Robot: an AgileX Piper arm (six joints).
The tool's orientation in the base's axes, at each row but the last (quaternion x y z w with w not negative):
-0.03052 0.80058 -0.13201 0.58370
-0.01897 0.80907 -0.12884 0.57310
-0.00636 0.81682 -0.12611 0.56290
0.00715 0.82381 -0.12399 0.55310
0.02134 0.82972 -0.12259 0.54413
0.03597 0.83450 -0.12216 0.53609
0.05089 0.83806 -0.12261 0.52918
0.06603 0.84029 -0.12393 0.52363
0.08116 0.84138 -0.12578 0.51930
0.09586 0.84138 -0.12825 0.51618
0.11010 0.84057 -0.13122 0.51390
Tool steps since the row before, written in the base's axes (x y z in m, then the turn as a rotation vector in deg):
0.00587 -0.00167 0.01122 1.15 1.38 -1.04
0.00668 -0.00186 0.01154 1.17 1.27 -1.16
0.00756 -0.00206 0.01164 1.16 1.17 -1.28
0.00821 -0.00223 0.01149 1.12 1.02 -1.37
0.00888 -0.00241 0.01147 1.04 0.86 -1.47
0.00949 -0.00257 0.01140 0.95 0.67 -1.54
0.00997 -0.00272 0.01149 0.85 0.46 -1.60
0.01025 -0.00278 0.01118 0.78 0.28 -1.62
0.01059 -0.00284 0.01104 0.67 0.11 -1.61
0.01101 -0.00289 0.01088 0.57 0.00 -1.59
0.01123 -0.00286 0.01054 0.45 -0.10 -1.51
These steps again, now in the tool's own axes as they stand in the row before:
-0.01192 -0.00376 0.00264 0.32 1.71 1.14
-0.01260 -0.00367 0.00300 0.44 1.63 1.21
-0.01314 -0.00348 0.00348 0.57 1.56 1.26
-0.01340 -0.00319 0.00383 0.69 1.42 1.29
-0.01379 -0.00290 0.00418 0.83 1.27 1.29
-0.01413 -0.00256 0.00452 0.94 1.08 1.29
-0.01455 -0.00222 0.00471 1.05 0.87 1.28
-0.01451 -0.00176 0.00492 1.10 0.68 1.28
-0.01463 -0.00129 0.00514 1.14 0.49 1.23
-0.01474 -0.00078 0.00548 1.16 0.35 1.17
-0.01458 -0.00023 0.00572 1.14 0.21 1.07

